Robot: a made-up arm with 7 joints.
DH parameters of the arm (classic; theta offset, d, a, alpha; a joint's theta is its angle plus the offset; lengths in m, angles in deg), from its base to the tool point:
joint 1: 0 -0.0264 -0.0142 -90
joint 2: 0 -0.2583 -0.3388 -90
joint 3: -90 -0.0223 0.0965 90
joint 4: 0 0.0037 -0.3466 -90
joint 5: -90 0.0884 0.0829 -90
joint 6: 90 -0.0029 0.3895 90
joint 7: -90 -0.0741 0.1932 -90
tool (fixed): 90 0.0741 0 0
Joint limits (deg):
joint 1: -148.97..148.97
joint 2: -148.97..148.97
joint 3: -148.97..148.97
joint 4: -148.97..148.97
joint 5: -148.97..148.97
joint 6: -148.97..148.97
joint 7: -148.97..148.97
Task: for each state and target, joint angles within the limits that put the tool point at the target. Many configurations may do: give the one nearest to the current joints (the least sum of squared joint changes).
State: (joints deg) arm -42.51 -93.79 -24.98 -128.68 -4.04 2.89 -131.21
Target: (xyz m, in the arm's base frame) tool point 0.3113 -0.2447 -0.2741
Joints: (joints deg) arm -31.44 -114.65 -17.68 -129.19 -1.97 7.79 -124.21
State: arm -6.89 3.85 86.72 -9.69 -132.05 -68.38 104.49
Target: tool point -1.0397 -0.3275 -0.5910
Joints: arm -6.07 -16.44 94.56 -29.34 -128.18 -70.05 111.98
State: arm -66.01 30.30 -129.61 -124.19 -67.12 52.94 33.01
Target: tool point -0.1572 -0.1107 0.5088
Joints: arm -51.04 71.71 -130.84 -122.77 -82.20 80.75 41.60
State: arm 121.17 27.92 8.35 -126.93 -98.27 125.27 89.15
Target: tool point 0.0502 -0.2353 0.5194
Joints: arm 125.20 31.48 2.09 -137.19 -99.28 116.68 88.84
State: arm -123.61 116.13 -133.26 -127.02 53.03 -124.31 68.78
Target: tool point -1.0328 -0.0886 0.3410
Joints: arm -116.15 120.81 -124.05 -123.30 41.58 -145.28 64.71
